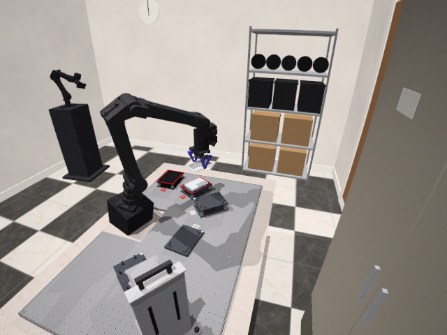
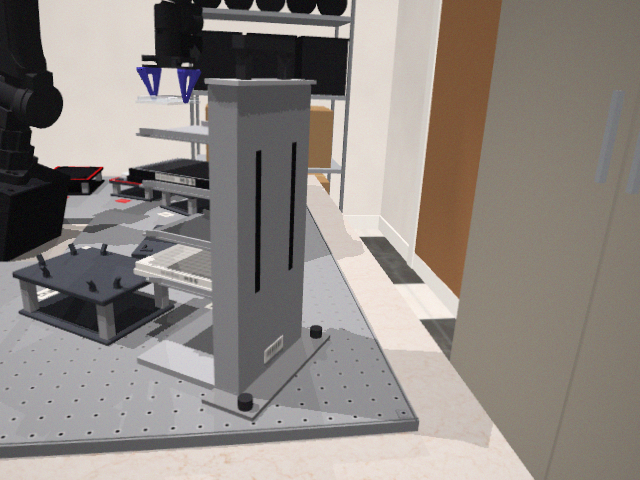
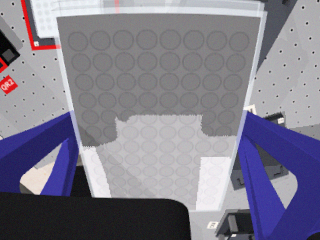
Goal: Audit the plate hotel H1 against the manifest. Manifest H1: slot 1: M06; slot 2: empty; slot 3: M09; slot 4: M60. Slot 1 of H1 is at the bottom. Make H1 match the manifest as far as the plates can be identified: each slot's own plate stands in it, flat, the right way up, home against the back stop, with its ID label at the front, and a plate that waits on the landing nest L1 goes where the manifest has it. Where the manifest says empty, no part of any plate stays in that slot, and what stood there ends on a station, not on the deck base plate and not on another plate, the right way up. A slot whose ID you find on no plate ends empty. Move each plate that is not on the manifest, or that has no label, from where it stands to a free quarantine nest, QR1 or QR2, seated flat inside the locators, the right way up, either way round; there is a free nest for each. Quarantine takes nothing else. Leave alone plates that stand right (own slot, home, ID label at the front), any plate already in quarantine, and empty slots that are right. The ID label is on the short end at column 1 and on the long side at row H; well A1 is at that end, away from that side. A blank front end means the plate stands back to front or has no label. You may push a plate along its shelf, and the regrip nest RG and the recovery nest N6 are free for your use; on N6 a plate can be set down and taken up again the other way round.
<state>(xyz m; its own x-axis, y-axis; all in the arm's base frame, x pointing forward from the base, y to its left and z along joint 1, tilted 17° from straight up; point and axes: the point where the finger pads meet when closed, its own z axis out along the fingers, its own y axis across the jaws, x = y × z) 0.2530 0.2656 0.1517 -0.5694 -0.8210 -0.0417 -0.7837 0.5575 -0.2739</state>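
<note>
The red-edged nest lies 250 mm behind my hand, 210 mm below it and 170 mm to the left of it. Round my hand: black plate: 690 mm to the right, 30 mm below, 30 mm ahead; white plate: 690 mm to the right, 140 mm below, 30 mm ahead; H1 tag: 580 mm to the right, 240 mm below, 50 mm ahead.
</note>
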